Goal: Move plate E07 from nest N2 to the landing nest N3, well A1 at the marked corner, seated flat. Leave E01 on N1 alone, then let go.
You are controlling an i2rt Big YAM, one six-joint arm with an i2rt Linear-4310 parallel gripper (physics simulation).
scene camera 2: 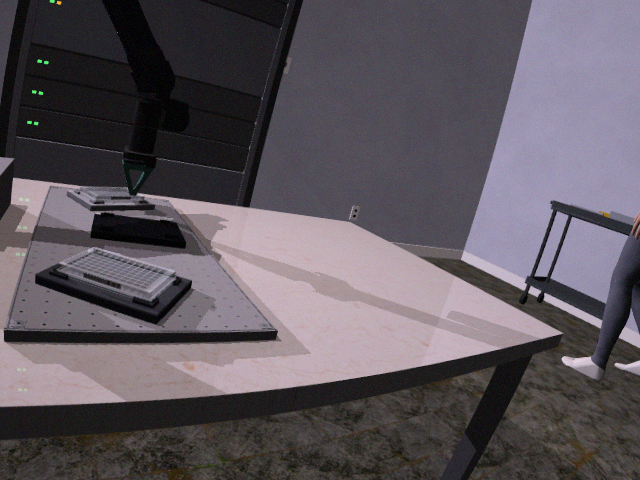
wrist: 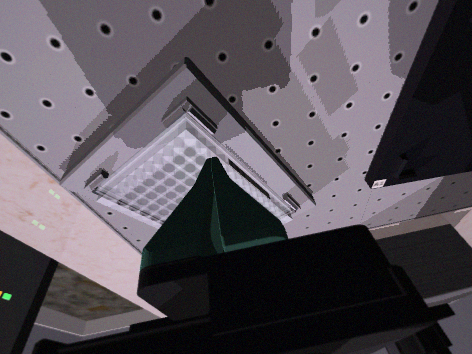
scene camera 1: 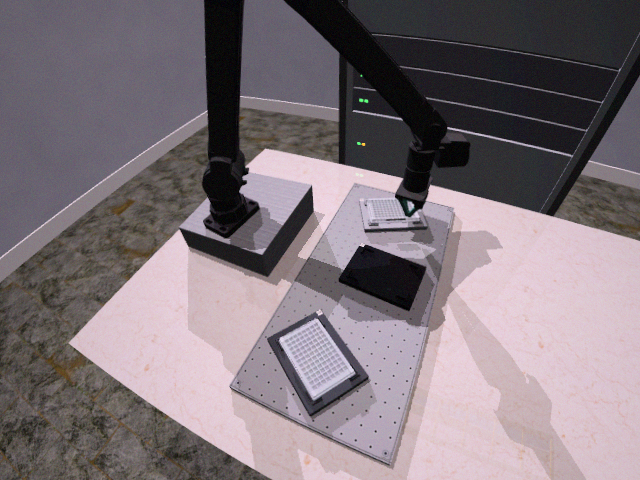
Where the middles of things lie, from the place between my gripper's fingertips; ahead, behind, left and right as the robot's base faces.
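Black plate nest [scene camera 1: 388,277]: 190 mm to the right of my hand, 20 mm ahead of it, 20 mm below it.
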